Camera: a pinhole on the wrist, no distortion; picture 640 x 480 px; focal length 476.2 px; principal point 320.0 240.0 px. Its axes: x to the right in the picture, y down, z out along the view. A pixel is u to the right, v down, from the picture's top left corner.
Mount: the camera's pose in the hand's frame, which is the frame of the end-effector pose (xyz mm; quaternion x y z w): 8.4 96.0 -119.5 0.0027 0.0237 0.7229 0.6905
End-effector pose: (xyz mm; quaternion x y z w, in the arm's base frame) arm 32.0 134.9 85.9 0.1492 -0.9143 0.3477 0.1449
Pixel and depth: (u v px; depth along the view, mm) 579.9 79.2 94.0
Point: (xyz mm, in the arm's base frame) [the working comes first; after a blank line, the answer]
In the camera's frame: 51.3 -31.7 94.0

-57.6 255.2 31.6
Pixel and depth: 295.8 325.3 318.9
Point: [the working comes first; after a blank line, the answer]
In the camera's frame: -16.2 57.1 318.9

0.1 66.3 -123.4
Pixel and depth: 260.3 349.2 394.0
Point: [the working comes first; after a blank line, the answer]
In the camera's frame: -49.4 90.4 394.0

26.1 -4.3 -170.2
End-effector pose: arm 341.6 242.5 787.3 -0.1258 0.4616 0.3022 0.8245
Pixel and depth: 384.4 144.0 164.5
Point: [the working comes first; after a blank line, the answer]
In the camera's frame: 22.2 -33.2 164.5

312.5 379.2 780.6
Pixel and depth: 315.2 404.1 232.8
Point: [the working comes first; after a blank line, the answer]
In the camera's frame: -2.3 80.2 232.8

336.8 351.2 910.0
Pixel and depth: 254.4 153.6 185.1
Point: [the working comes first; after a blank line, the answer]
In the camera's frame: -25.5 -33.6 185.1

357.8 354.2 786.3
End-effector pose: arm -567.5 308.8 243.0 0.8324 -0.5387 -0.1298 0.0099
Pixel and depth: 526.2 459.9 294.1
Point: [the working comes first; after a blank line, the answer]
In the camera's frame: 127.3 135.8 294.1

-856.6 345.7 133.7
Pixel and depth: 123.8 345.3 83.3
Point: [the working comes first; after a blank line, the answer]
In the camera's frame: -34.3 18.4 83.3

-618.4 282.7 287.4
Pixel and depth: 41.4 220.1 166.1
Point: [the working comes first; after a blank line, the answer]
In the camera's frame: -97.2 -6.9 166.1

-572.5 289.7 191.1
